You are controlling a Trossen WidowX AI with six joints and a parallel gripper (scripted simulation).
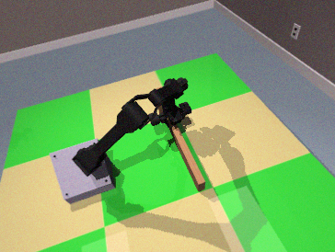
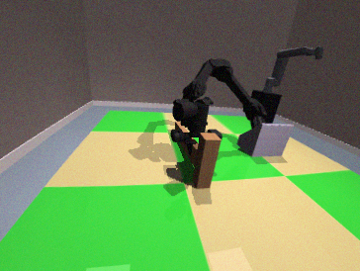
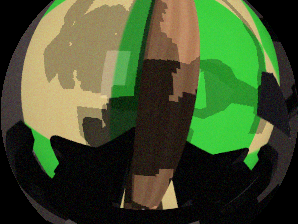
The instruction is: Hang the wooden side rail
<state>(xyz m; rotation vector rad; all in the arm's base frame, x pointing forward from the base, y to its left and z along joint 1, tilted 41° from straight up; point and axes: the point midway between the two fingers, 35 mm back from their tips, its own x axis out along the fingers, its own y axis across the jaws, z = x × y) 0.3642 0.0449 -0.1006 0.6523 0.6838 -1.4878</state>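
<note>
The headboard post is 110 mm to the left of my gripper tip and 40 mm above it.
</note>
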